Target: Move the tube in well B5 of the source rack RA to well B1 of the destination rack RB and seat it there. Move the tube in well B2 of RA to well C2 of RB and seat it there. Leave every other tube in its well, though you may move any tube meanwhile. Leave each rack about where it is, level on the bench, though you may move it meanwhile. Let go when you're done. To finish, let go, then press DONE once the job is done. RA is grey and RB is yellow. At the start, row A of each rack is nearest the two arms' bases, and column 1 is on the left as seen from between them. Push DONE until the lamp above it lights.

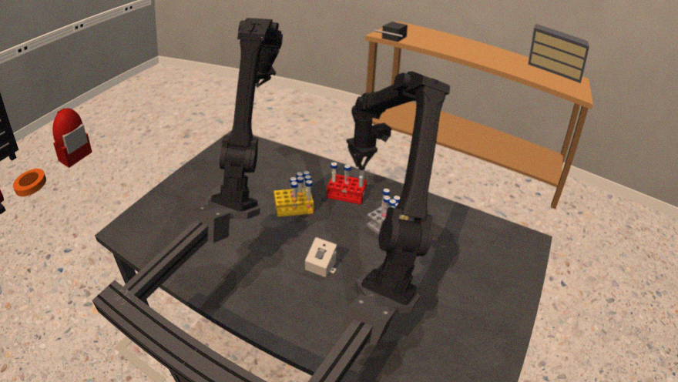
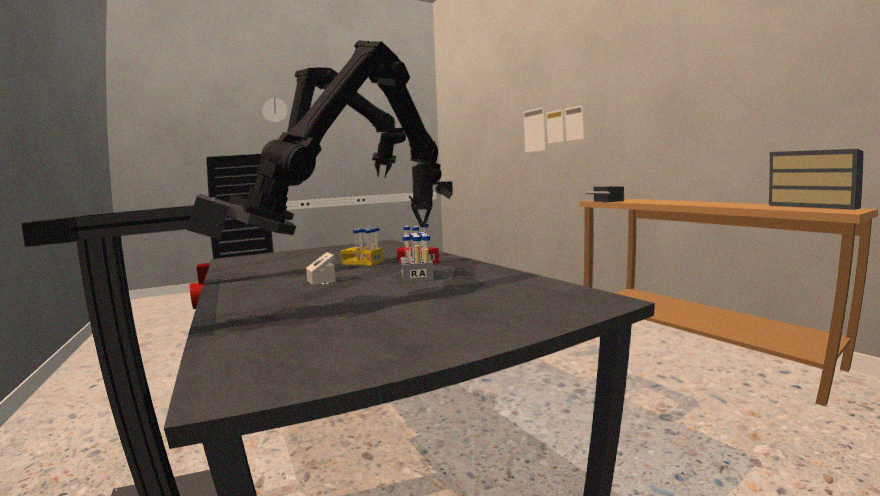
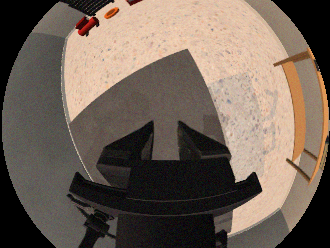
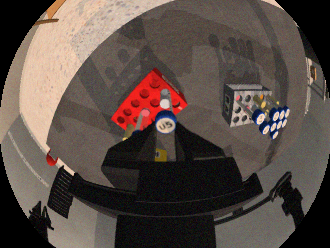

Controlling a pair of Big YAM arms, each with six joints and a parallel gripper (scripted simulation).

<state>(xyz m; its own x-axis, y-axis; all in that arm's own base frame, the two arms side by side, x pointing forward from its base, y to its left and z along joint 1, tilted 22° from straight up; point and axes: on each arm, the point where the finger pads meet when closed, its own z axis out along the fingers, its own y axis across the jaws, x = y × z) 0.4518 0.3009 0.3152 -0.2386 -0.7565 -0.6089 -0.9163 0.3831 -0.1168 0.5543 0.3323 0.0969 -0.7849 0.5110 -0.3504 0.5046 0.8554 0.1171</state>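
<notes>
My right gripper is now 11 cm above the red rack, 4 cm to the right of it and 1 cm past it.
</notes>
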